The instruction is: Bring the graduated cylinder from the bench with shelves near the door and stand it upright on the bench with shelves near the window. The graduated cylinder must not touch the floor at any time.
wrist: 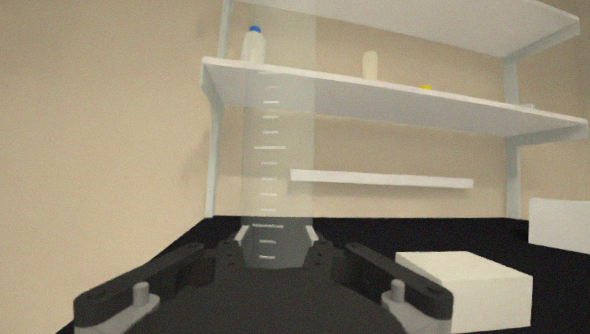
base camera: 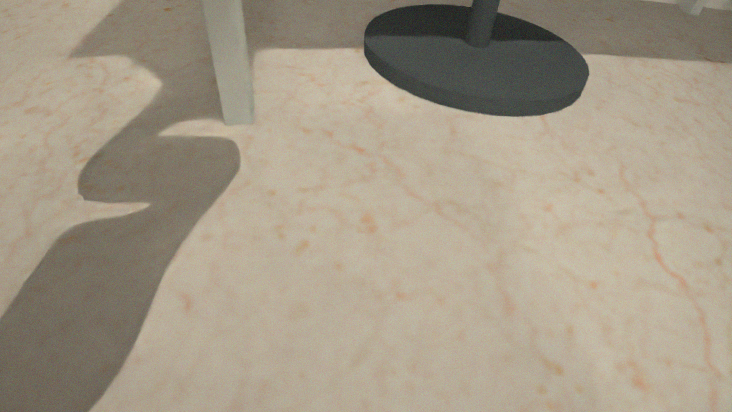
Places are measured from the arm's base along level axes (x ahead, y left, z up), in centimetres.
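Where they show: gripper, fingertip midpoint: point(wrist: 277, 237).
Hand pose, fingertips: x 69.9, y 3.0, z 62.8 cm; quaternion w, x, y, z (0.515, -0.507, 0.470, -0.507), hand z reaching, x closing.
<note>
Each offset is from my fingertips to the top centre of the thing. "pt": to the spot under its first point. Level surfaces: height alone.
The graduated cylinder {pt dy -0.2, dx -6.7, dz +5.6 cm} point(wrist: 278, 165) is clear with white marks. It stands upright in the wrist view, left of the middle, between the fingertips. My gripper point(wrist: 277, 237) is shut on its lower part. Behind and below it shows the black top of a bench with shelves {dz -11.1 cm} point(wrist: 390, 235). The cylinder's foot is hidden behind the gripper, so I cannot tell whether it touches the bench top. The gripper and the cylinder do not show in the base camera view.
A white box {dy -23.3, dx +8.7, dz -5.3 cm} point(wrist: 480, 295) stands on the bench at the right, and another white box {dy -80.4, dx +36.2, dz +1.9 cm} point(wrist: 560, 225) farther right. The lower shelf {dz +32.7 cm} point(wrist: 400, 107) holds a blue-capped bottle point(wrist: 254, 47) and a pale cylinder {pt dy -27.9, dx +52.3, dz +46.5 cm} point(wrist: 370, 66). A bench leg {pt dy +14.0, dx -9.6, dz -93.0 cm} point(base camera: 230, 66) and a round dark base {dy -27.0, dx +20.4, dz -99.5 cm} point(base camera: 476, 76) stand ahead on the floor.
</note>
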